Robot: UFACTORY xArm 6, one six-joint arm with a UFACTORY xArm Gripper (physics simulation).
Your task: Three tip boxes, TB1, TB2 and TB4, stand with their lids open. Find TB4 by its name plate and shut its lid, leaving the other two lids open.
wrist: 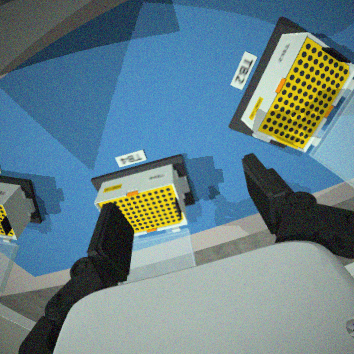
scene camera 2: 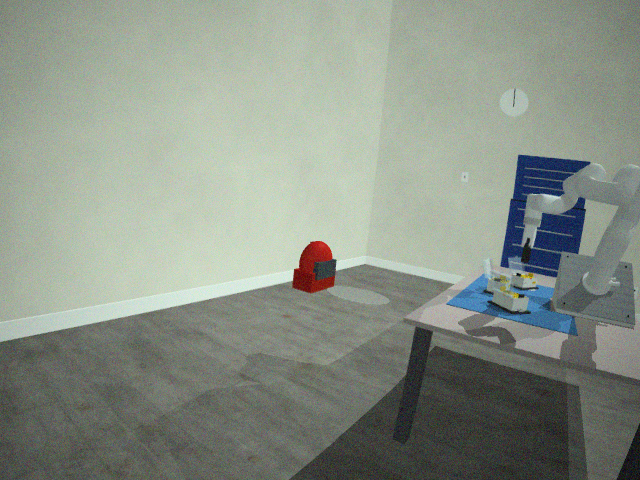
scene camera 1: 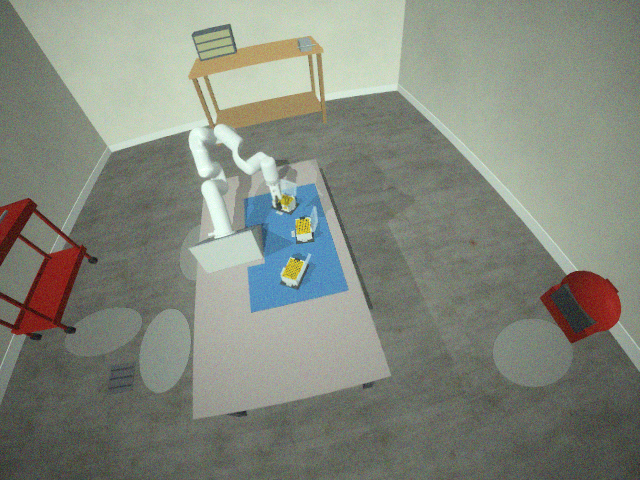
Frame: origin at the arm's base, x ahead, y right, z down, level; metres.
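Seen in the pictures: gripper, fingertip midpoint: (wrist: 181,195) (scene camera 2: 525,261) (scene camera 1: 279,203); arm's base, link origin: (scene camera 2: 596,283) (scene camera 1: 225,235).
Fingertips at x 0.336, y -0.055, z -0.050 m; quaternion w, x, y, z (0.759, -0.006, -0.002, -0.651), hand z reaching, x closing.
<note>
Offsets run from my fingertips to a thing's top centre. "spot": to the spot under its first point. Level surfaces: height alone.
TB4 {dx +0.092, dy +0.107, dz +0.107 m} (scene camera 1: 303,228) (scene camera 2: 497,284) (wrist: 150,207), a white box with a yellow rack, stands between the other two; its name plate {spot: dx +0.027, dy +0.090, dz +0.180 m} (wrist: 130,158) reads TB4. Its clear lid {spot: dx +0.163, dy +0.109, dz +0.098 m} (scene camera 1: 314,219) (wrist: 165,255) stands open on the table-edge side. TB2 {dx +0.043, dy -0.158, dz +0.107 m} (scene camera 1: 285,203) (scene camera 2: 510,301) (wrist: 307,95) stands at the right in the wrist view, its lid {spot: dx +0.113, dy -0.177, dz +0.102 m} (wrist: 337,145) open. The third box, TB1 {dx -0.053, dy +0.353, dz +0.116 m} (scene camera 1: 294,270) (scene camera 2: 524,280) (wrist: 11,210), is cut off at the left of the wrist view, lid open. My gripper (scene camera 1: 278,203) (scene camera 2: 525,251) (wrist: 181,195) is open and empty, above the boxes; its left finger covers part of TB4.
The boxes stand on a blue mat {dz +0.182 m} (scene camera 1: 268,297) (scene camera 2: 465,299) (wrist: 195,100) on a pale table {dz +0.185 m} (scene camera 1: 284,351). The arm's grey base block (scene camera 1: 230,252) (scene camera 2: 594,304) stands beside the mat. The table's long edge lies beyond the open lids. A red cart (scene camera 1: 56,276) stands off the table.
</note>
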